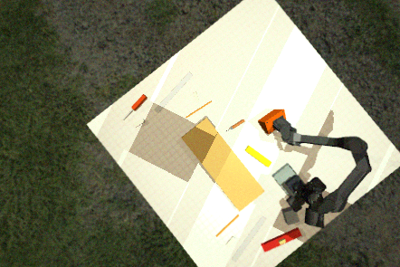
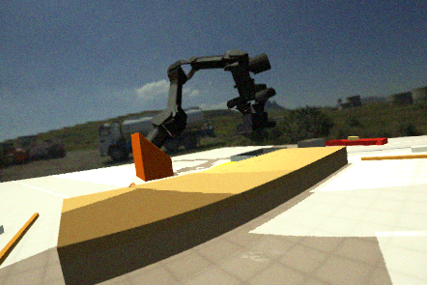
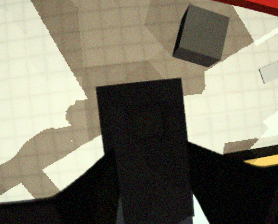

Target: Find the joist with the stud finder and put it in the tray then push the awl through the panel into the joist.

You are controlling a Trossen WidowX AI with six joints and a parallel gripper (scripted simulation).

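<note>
My gripper tip is 11 cm above the pale teal tray and 1 cm to the left of it. Round my gripper tip: yellow bar 22 cm to the right, 12 cm below, 8 cm ahead; stud finder 2 cm above, 1 cm to the left; grey block 15 cm to the left, 11 cm below, 10 cm ahead.
</note>
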